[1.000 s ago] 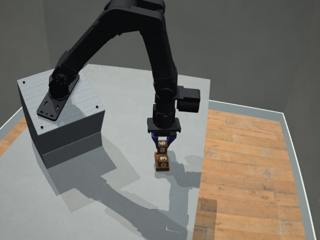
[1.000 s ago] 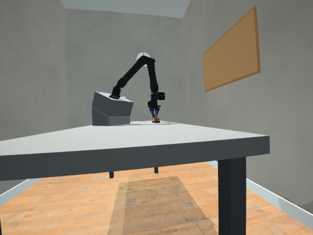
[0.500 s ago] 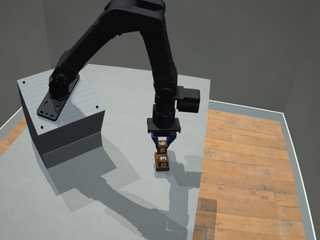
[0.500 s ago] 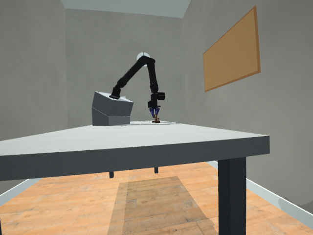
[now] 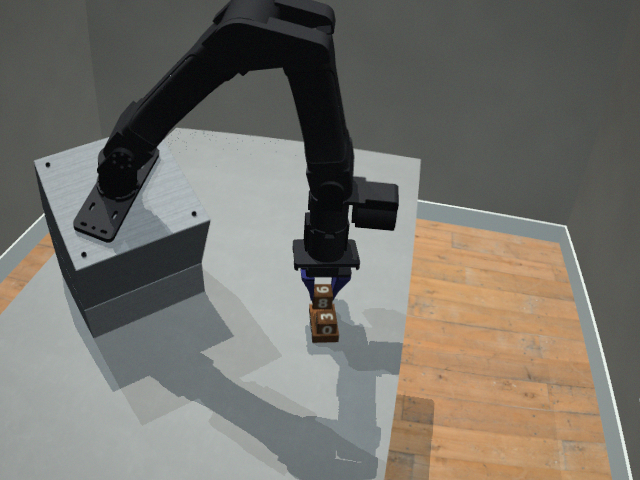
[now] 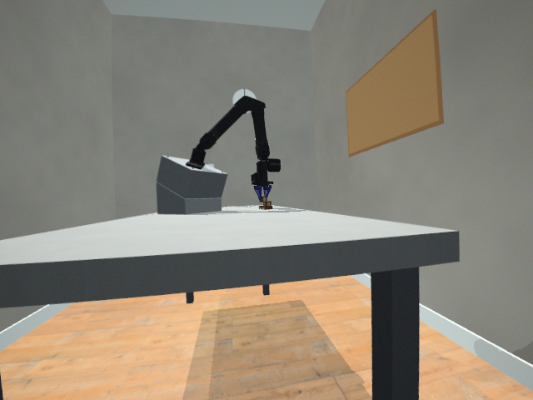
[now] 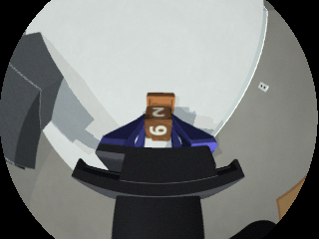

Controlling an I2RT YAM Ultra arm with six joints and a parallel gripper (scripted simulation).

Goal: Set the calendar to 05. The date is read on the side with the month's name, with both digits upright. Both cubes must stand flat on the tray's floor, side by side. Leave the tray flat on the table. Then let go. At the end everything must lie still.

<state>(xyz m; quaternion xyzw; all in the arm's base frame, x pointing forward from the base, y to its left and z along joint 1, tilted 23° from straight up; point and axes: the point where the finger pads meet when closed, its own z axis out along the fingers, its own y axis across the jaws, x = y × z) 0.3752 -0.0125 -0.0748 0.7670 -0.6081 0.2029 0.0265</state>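
Now: the brown tray 5 cm below my hand, 2 cm to the right of it and 1 cm ahead of it. Round my hand: brown wooden cube 4 cm to the right, 3 cm below, 1 cm ahead.
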